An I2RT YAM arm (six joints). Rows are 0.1 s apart.
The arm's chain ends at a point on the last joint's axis. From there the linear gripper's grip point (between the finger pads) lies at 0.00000 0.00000 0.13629 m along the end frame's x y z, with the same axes.
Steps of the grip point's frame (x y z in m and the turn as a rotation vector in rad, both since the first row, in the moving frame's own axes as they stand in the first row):
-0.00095, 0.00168, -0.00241, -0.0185, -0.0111, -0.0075
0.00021, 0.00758, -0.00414, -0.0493, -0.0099, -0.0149
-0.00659, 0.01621, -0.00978, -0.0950, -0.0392, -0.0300
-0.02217, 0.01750, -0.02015, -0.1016, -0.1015, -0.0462
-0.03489, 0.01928, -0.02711, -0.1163, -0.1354, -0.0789
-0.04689, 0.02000, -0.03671, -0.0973, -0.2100, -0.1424
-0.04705, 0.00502, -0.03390, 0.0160, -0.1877, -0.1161
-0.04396, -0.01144, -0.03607, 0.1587, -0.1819, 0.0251
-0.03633, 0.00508, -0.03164, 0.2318, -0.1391, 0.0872
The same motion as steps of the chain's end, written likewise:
0.00055, -0.00085, -0.00238, -0.0185, -0.0111, -0.0075
0.00151, 0.00085, -0.00397, -0.0493, -0.0099, -0.0149
-0.00145, 0.00321, -0.00906, -0.0950, -0.0392, -0.0300
-0.00871, 0.00339, -0.01875, -0.1016, -0.1015, -0.0462
-0.01718, 0.00280, -0.02495, -0.1163, -0.1354, -0.0789
-0.01956, 0.00488, -0.03308, -0.0973, -0.2100, -0.1424
-0.02155, 0.00570, -0.03149, 0.0160, -0.1877, -0.1161
-0.01968, 0.01029, -0.03212, 0.1587, -0.1819, 0.0251
-0.01899, 0.03707, -0.02669, 0.2318, -0.1391, 0.0872

